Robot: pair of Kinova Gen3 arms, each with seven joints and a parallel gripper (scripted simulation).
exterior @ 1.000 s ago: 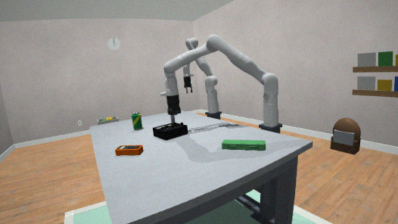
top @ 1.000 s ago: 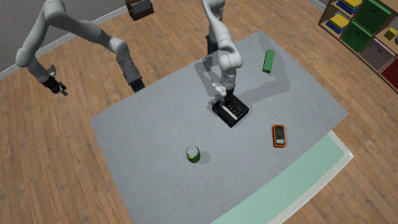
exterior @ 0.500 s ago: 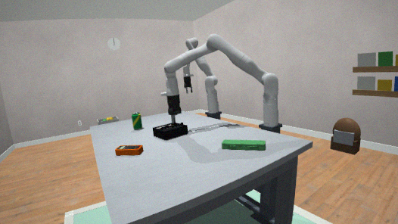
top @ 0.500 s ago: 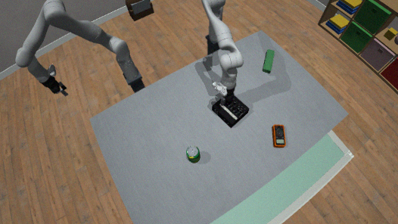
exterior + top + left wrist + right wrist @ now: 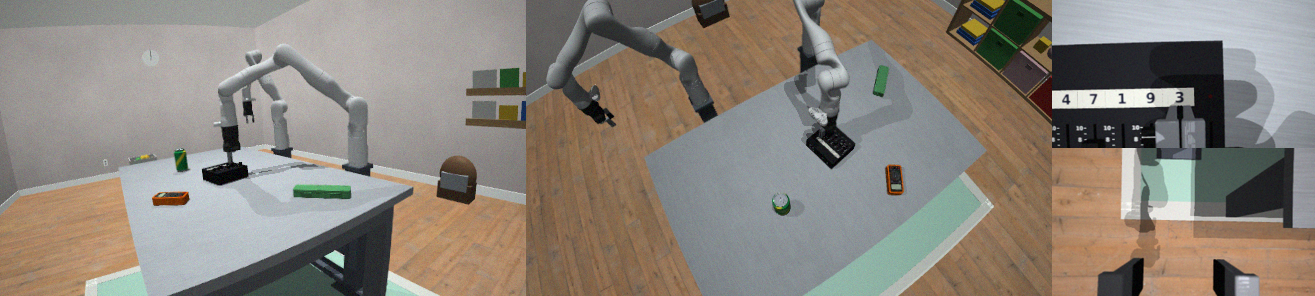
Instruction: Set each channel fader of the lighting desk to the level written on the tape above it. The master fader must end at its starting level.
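My left hand is 2 cm short of the fader 5, 1 cm to the right of it and 1 cm above it. The rest, counted from my left hand: master fader: 3 cm behind, 4 cm to the left, 1 cm below; fader 4: 3 cm ahead, 5 cm to the left, 1 cm below; fader 6: 2 cm to the left, 1 cm below.
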